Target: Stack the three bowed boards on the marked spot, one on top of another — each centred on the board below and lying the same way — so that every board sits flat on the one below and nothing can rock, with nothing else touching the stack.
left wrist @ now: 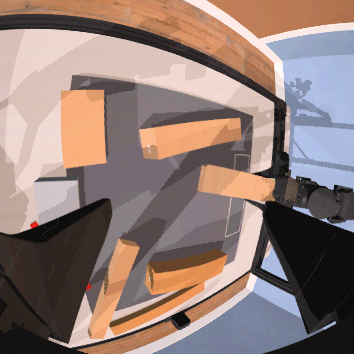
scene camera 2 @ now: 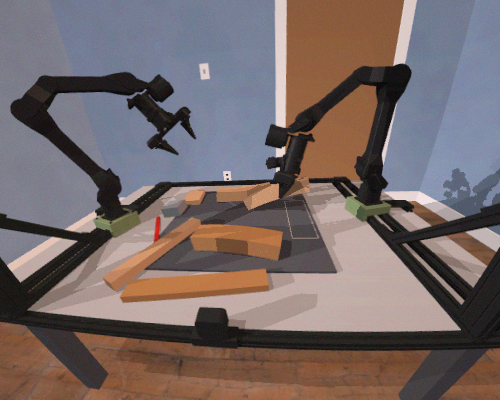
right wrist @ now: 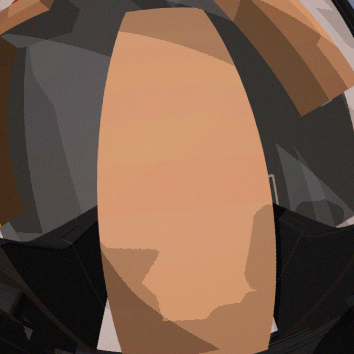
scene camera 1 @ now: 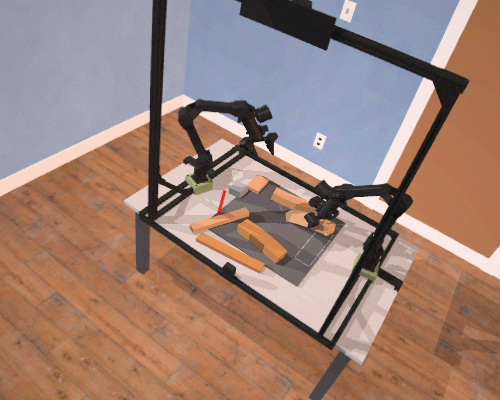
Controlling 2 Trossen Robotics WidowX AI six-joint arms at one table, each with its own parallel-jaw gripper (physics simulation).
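Pixels of known places: left gripper, between the fingertips: (left wrist: pixel 189 208) (scene camera 2: pixel 186 147) (scene camera 1: pixel 265 155); right gripper, between the fingertips: (left wrist: pixel 246 186) (scene camera 2: pixel 281 195) (right wrist: pixel 180 199); left arm's base, origin of its link: (scene camera 2: pixel 115 215) (scene camera 1: pixel 199 178); right arm's base, origin of its link: (scene camera 2: pixel 368 200) (scene camera 1: pixel 367 264).
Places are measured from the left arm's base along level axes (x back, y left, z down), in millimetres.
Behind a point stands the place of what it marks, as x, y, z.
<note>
My right gripper (scene camera 1: pixel 312 219) {-514, 291, -15} (scene camera 2: pixel 283 191) {-514, 291, -15} (right wrist: pixel 180 199) {-514, 291, -15} is shut on a bowed orange board (scene camera 1: pixel 297 217) {-446, 254, -22} (scene camera 2: pixel 261 197) {-450, 254, -16} (left wrist: pixel 232 183) {-436, 281, -26} (right wrist: pixel 185 150) {-488, 293, -49} and holds it above the dark mat. In the left wrist view it hides part of the marked outline (scene camera 1: pixel 303 265) {-641, 142, 45} (scene camera 2: pixel 304 238) {-621, 146, 44} (left wrist: pixel 232 234) {-631, 144, 46}. A second bowed board (scene camera 1: pixel 262 241) {-479, 26, -8} (scene camera 2: pixel 235 242) {-469, 15, 2} (left wrist: pixel 187 275) {-423, 45, -8} lies on the mat's front part. A third (scene camera 1: pixel 290 199) {-319, 327, 0} (scene camera 2: pixel 232 194) {-304, 302, 11} (left wrist: pixel 192 137) {-309, 332, 0} lies at the back, partly hidden in both scene views. My left gripper (scene camera 1: pixel 264 142) (scene camera 2: pixel 186 146) {-174, 230, -193} (left wrist: pixel 189 208) {-174, 230, -193} is open and empty, high above the table.
Two straight boards lie front left, one (scene camera 1: pixel 220 220) {-272, -50, 20} (scene camera 2: pixel 152 255) {-275, -82, 25} slanting, one (scene camera 1: pixel 230 252) {-440, -107, 32} (scene camera 2: pixel 195 286) {-438, -113, 32} nearer the front edge. An orange block (scene camera 1: pixel 258 184) {-139, 268, 24} (scene camera 2: pixel 195 197) {-147, 254, 24}, a grey block (scene camera 1: pixel 238 188) {-135, 143, 10} (scene camera 2: pixel 174 208) {-154, 127, 12} and a red stick (scene camera 1: pixel 221 202) {-157, 33, 41} (scene camera 2: pixel 157 228) {-159, 34, 40} lie at the left.
</note>
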